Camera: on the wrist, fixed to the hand. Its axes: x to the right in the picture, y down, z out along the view.
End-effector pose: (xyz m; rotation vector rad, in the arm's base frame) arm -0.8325 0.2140 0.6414 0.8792 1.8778 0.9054
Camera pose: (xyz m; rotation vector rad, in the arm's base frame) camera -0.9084 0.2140 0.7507 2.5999 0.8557 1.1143
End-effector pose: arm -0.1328 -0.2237 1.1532 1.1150 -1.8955 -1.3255
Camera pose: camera -0.0615 -0.2513 1.2621 -0.5408 -2.2986 -0.2395
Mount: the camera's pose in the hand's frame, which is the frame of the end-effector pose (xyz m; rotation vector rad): -0.0124 0.0755 -0.1089 0.3619 -0.2949 1.5204
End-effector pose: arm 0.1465 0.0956 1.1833 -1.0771 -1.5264 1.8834
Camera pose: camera 0.2502 0.1294 1.1070 1.3899 0.1111 -2.0868
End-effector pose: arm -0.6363 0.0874 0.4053 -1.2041 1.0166 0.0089
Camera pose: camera -0.7511 0.0411 0.3565 0.1096 1.3623 1.0987
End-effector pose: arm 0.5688 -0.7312 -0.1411 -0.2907 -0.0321 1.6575
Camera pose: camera 0.5188 -0.7682 -0.2588 -0.3285 -0.3392 -3.0741
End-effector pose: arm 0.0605 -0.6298 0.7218 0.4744 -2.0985 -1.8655
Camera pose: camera 0.1144 -0.7141 0.8095 -1.1126 -1.8724 -0.6440
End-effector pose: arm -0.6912 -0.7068 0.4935 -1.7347 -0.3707 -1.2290
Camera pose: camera -0.7067 -0.8314 0.4493 -1.2787 0.5069 0.1937
